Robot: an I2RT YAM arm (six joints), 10 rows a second.
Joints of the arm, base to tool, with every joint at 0 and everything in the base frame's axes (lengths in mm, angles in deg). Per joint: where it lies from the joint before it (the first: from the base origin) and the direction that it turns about. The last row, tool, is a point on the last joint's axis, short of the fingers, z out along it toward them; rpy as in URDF.
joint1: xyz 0.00 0.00 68.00 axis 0 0 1
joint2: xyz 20.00 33.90 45.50 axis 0 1 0
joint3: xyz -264.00 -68.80 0.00 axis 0 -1 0
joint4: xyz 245.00 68.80 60.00 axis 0 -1 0
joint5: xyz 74.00 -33.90 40.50 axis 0 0 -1
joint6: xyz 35.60 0.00 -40.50 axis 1 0 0
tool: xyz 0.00 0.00 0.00 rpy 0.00 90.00 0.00
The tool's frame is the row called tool.
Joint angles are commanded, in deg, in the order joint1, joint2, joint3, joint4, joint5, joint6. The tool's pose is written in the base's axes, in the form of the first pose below.
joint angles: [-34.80, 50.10, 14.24, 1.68, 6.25, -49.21]
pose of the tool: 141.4 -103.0 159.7 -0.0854 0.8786 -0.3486 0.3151
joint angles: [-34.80, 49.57, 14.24, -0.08, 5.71, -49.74]
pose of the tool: 139.7 -101.4 158.3 -0.0927 0.8830 -0.3408 0.3091
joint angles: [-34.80, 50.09, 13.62, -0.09, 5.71, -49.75]
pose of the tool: 138.6 -100.6 153.4 -0.0939 0.8874 -0.3350 0.3024
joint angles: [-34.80, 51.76, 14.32, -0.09, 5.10, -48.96]
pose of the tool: 141.4 -102.1 152.9 -0.0909 0.8917 -0.3245 0.3022
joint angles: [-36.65, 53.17, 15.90, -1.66, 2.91, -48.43]
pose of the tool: 141.9 -107.9 155.4 -0.0817 0.8984 -0.3082 0.3020
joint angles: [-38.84, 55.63, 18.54, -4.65, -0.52, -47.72]
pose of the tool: 143.8 -115.4 158.6 -0.0725 0.9097 -0.2772 0.3005
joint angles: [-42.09, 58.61, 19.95, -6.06, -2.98, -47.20]
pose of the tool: 141.6 -125.4 155.6 -0.0511 0.9213 -0.2533 0.2906
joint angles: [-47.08, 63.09, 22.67, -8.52, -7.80, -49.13]
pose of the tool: 138.2 -141.5 153.3 -0.0406 0.9337 -0.2179 0.2811
